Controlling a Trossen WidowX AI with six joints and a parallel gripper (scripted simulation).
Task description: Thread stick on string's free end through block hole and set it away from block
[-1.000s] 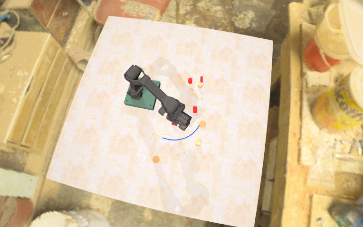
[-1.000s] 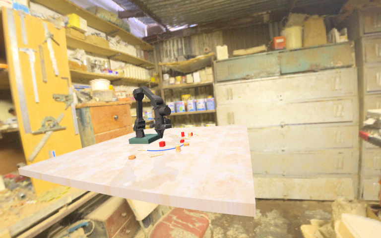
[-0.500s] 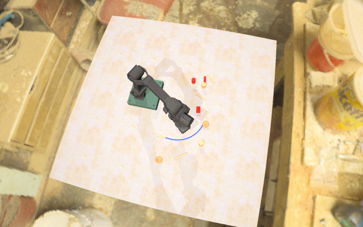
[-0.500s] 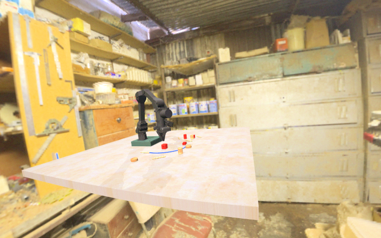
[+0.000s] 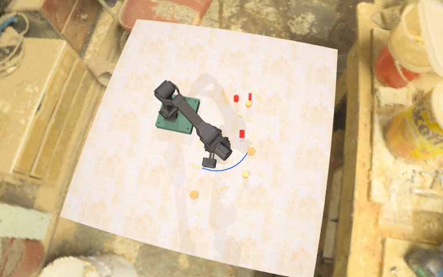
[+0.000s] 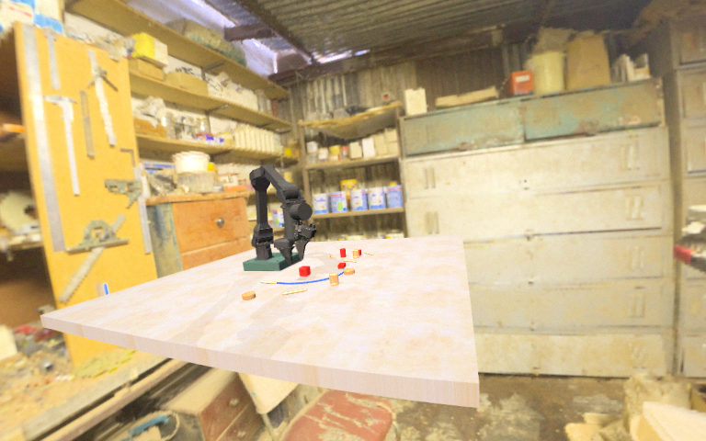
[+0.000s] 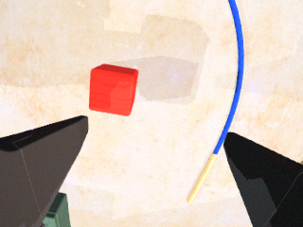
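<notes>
The red block lies 40 mm to the left of my gripper tip, 40 mm below it and 10 mm ahead of it. Also, from my gripper tip: red piece (150 mm to the left, 110 mm ahead, 50 mm below); round wooden button (180 mm ahead, 70 mm to the left, 50 mm below); thin wooden stick (70 mm to the right, 70 mm behind, 60 mm below).
</notes>
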